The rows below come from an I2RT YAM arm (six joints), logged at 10 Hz.
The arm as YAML. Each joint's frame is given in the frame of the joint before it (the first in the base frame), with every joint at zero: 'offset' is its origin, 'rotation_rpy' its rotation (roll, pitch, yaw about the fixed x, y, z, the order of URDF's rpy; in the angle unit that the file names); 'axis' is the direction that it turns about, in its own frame. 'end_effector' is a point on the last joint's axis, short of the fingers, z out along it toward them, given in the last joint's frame.
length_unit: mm
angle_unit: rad
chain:
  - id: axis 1
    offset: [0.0, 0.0, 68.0]
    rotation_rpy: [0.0, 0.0, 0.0]
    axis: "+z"
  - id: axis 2
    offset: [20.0, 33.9, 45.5]
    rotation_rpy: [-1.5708, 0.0, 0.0]
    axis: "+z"
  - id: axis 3
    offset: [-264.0, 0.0, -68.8]
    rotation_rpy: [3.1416, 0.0, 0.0]
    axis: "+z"
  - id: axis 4
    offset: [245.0, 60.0, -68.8]
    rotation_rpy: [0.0, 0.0, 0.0]
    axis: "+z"
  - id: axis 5
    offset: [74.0, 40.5, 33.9]
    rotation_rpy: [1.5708, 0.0, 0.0]
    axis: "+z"
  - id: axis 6
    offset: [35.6, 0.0, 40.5]
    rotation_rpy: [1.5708, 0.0, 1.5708]
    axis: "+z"
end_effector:
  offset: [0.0, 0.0, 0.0]
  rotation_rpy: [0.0, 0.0, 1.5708]
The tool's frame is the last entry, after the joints.
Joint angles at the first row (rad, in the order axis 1, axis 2, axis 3, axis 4, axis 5, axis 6):
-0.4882 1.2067 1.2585 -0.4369 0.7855 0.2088
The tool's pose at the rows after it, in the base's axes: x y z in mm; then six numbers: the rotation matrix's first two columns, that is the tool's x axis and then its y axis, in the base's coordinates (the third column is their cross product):
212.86, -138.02, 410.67, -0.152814, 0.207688, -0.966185, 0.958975, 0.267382, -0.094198
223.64, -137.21, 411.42, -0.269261, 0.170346, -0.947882, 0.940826, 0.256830, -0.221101
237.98, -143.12, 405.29, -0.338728, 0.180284, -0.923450, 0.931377, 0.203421, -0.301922
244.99, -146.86, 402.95, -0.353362, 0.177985, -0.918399, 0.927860, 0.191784, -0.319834
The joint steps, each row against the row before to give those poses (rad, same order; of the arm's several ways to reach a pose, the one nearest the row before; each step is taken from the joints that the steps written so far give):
0.0154 -0.0116 0.0447 -0.0294 0.0314 -0.0395
0.0271 0.0386 0.0279 0.0013 0.0614 -0.1103
0.0090 0.0663 0.0353 -0.0231 0.0755 -0.0243
-0.0004 0.0279 0.0104 0.0156 0.0145 -0.0141

